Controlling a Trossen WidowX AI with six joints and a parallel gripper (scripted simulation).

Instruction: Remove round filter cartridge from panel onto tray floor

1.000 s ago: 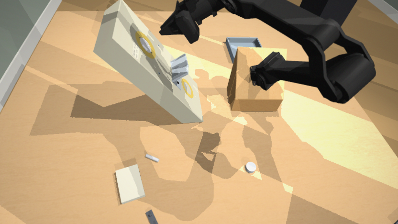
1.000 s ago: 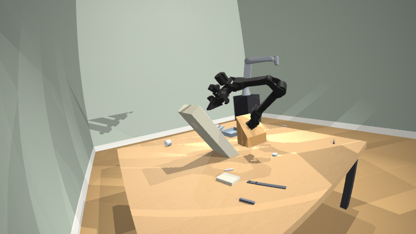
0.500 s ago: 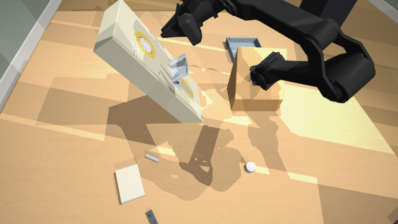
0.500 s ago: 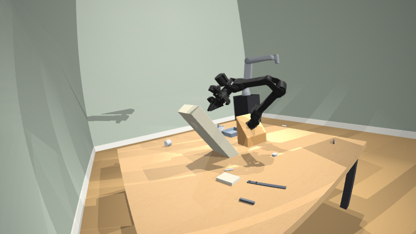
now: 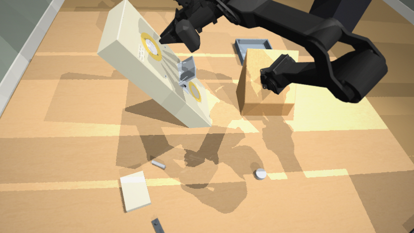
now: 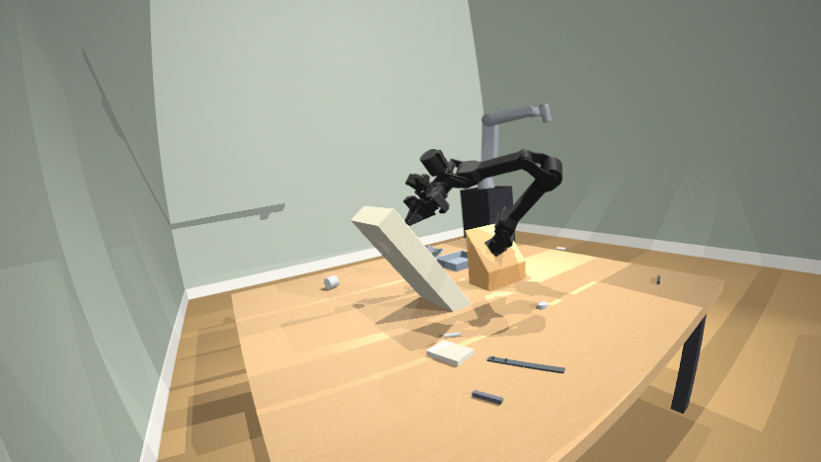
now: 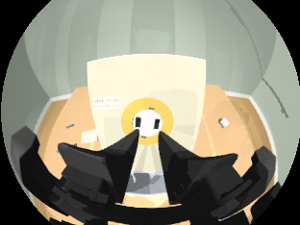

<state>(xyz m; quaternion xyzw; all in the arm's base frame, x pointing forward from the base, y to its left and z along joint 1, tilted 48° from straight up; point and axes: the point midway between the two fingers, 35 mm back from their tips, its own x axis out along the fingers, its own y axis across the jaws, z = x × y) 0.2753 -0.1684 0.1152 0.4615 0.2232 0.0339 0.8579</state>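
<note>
Right now my gripper tip is 4 cm short of the round grey filter cartridge and 3 cm above it. From my gripper tip the other things lie so: grey bracket: 6 cm behind, 1 cm to the left, 12 cm below; cream service panel: 1 cm behind, 10 cm below; blue-grey tray: 41 cm behind, 24 cm to the right, 25 cm below.
</note>
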